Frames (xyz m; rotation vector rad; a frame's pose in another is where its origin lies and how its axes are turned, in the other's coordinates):
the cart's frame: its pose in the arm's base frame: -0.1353 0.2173 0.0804 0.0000 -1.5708 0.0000
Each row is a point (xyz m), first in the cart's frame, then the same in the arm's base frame.
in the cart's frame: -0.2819 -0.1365 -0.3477
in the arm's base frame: 0.2124 0.0808 -0.2015
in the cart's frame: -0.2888 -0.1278 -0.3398
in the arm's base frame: 0.2045 0.0895 -0.2084
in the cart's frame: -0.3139 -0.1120 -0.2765
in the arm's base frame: 0.1412 0.1053 -0.2335
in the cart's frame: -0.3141 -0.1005 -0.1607
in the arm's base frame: 0.0254 0.1168 -0.2337
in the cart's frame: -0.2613 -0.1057 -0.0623
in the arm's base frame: -0.0730 0.1116 -0.1809
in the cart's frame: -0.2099 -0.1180 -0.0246
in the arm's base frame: -0.1107 0.0993 -0.1295
